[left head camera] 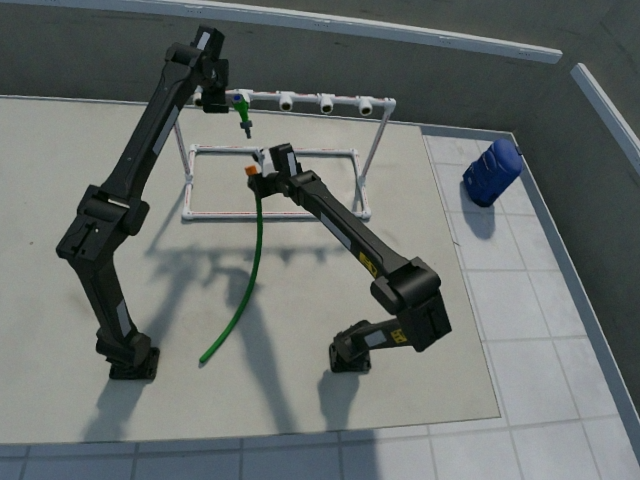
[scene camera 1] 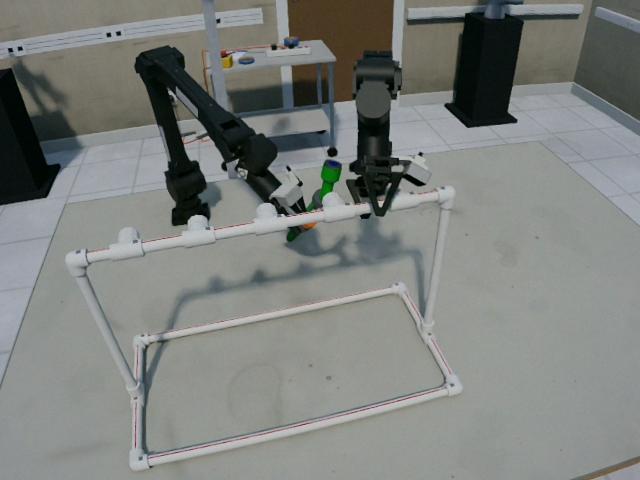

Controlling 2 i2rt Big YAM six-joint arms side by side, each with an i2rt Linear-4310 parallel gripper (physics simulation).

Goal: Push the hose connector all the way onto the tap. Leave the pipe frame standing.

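Places are measured from the left arm's base along level axes (x back, y right, z up), in millimetres.
Pixels of known places: left gripper, fingertip midpoint: (left head camera: pixel 223 94) (scene camera 1: pixel 372 217); right gripper, fingertip midpoint: (left head camera: pixel 252 183) (scene camera 1: pixel 305 228); left arm's base at its link origin: (left head camera: pixel 135 363); right arm's base at its link origin: (left head camera: pixel 349 357) (scene camera 1: pixel 190 216).
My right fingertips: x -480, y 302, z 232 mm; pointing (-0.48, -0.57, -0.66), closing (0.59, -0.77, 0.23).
Observation:
For each thing: its middle in the pictures, then the offset to it from my right fingertips. "pt": a spot on its surface instead.
- orange hose connector at the middle of its body: (scene camera 1: pixel 306 222) (left head camera: pixel 252 175) dx -9, dy -1, dz +23 mm
- green hose at a spot on its surface: (left head camera: pixel 258 242) pt dx +137, dy +25, dz -117 mm
The green tap (left head camera: pixel 241 109) (scene camera 1: pixel 329 178) with a blue top sits at the pipe frame's top bar; its grey outlet points towards the robot. The orange hose connector (left head camera: pixel 250 170) (scene camera 1: pixel 309 225) is apart from the outlet, below it in the left head camera. My right gripper (left head camera: pixel 255 182) (scene camera 1: pixel 300 227) is shut on the green hose (left head camera: pixel 258 242) just behind the connector; its fingertips are partly hidden in scene camera 1. My left gripper (left head camera: pixel 216 105) (scene camera 1: pixel 373 206) is open at the top bar, beside the tap. The white pipe frame (left head camera: pixel 232 214) (scene camera 1: pixel 299 426) stands upright.
The hose curves away from my right gripper, between the two arm bases. More white tee stubs (left head camera: pixel 326 105) (scene camera 1: pixel 197 224) line the top bar. A blue object (left head camera: pixel 491 173) stands at the right of the left head camera. A cart (scene camera 1: pixel 318 82) stands behind the arms in scene camera 1.

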